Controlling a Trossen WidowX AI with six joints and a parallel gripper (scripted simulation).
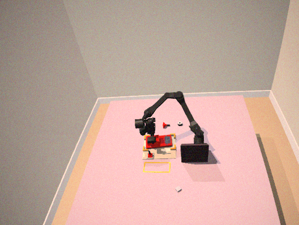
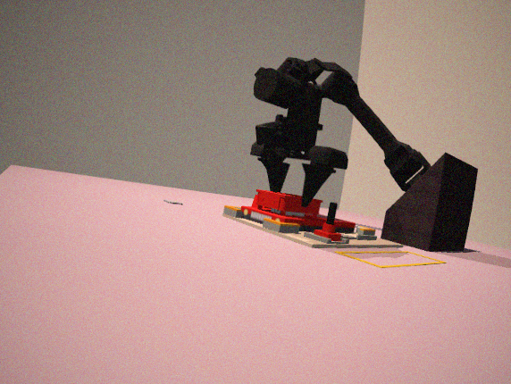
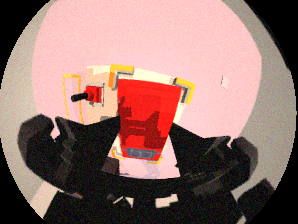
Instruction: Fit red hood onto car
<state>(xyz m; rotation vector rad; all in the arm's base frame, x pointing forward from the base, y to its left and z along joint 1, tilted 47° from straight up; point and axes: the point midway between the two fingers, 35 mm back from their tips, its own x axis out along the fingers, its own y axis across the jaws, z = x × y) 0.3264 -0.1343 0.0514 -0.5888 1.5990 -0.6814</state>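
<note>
My gripper tip is now 1 cm below the red hood. Round my gripper tip: grey engine block: 1 cm to the left, 2 cm below; then jig: 4 cm behind, 3 cm to the left, 3 cm below.
</note>
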